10 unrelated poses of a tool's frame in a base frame.
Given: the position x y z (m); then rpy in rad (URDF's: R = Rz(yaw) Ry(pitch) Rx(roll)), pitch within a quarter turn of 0, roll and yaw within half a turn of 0.
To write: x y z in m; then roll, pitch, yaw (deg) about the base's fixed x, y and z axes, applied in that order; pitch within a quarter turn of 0, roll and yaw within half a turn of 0. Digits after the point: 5 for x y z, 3 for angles.
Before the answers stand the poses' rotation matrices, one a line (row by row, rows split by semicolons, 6 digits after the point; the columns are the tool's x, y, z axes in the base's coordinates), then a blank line. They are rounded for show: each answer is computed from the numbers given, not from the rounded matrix.
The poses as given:
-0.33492 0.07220 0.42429 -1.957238 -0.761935 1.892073
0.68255 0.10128 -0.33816 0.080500 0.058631 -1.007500
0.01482 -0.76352 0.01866 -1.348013 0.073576 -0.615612
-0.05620 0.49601 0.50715 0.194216 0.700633 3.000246
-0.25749 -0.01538 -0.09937 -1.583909 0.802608 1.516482
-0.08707 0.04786 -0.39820 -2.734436 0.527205 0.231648
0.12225 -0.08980 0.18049 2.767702 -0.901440 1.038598
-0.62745 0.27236 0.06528 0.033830 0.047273 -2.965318
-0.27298 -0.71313 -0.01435 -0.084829 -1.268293 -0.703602
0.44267 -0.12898 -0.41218 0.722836 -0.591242 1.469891
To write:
-0.228466 0.155697 -0.961021; 0.686482 0.725714 -0.045625; 0.690323 -0.670148 -0.272684
0.533059 0.845278 -0.036801; -0.844047 0.528263 -0.092322; -0.058597 0.080275 0.995049
0.814211 0.069055 0.576447; -0.575896 0.221784 0.786865; -0.073510 -0.972648 0.220347
-0.756811 -0.261413 -0.599083; 0.107691 -0.953885 0.280188; -0.644702 0.147534 0.750062
0.037721 -0.025946 -0.998951; 0.693809 -0.718760 0.044867; -0.719171 -0.694774 -0.009111
0.841133 0.016900 -0.540564; 0.198408 -0.939464 0.279358; -0.503120 -0.342230 -0.793567
0.314850 0.656820 0.685169; 0.534665 -0.719186 0.443739; 0.784221 0.226625 -0.577614
-0.983404 0.173689 -0.052428; -0.175167 -0.984221 0.025017; -0.047255 0.033786 0.998311
0.227162 0.706315 -0.670460; -0.192739 0.707448 0.679977; 0.954594 -0.025241 0.296840
0.083634 -0.783261 0.616042; 0.826026 -0.291304 -0.482518; 0.557393 0.549221 0.622631

-0.33492 0.07220 0.42429 -112.141 -43.656 108.408
0.68255 0.10128 -0.33816 4.612 3.359 -57.725
0.01482 -0.76352 0.01866 -77.235 4.216 -35.272
-0.05620 0.49601 0.50715 11.128 40.143 171.901
-0.25749 -0.01538 -0.09937 -90.751 45.986 86.888
-0.08707 0.04786 -0.39820 -156.672 30.207 13.272
0.12225 -0.08980 0.18049 158.578 -51.649 59.507
-0.62745 0.27236 0.06528 1.938 2.709 -169.900
-0.27298 -0.71313 -0.01435 -4.860 -72.668 -40.313
0.44267 -0.12898 -0.41218 41.415 -33.876 84.219

